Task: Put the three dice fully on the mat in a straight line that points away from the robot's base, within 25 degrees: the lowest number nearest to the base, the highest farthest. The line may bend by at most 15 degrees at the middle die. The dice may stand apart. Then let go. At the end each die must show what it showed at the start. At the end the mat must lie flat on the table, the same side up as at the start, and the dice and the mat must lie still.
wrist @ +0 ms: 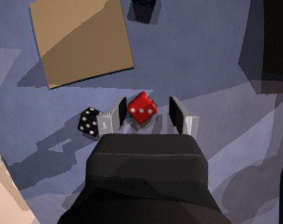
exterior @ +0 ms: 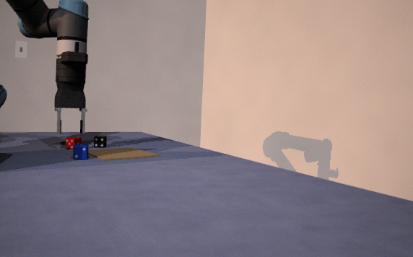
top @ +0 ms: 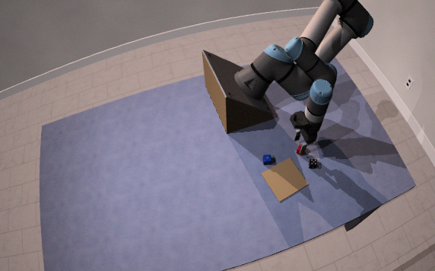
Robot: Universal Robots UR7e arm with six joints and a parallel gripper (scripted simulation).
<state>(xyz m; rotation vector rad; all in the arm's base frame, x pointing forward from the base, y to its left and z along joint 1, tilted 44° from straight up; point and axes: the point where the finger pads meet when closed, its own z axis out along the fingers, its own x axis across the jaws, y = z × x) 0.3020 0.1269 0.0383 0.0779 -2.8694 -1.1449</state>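
Right now the red die is 10 mm ahead of my hand, 10 mm to the left of it and 40 mm below it. Round my hand: blue die (10 mm ahead, 140 mm to the right, 40 mm below); then tan mat (100 mm ahead, 100 mm to the right, 60 mm below); then black die (80 mm ahead, 40 mm to the left, 40 mm below).
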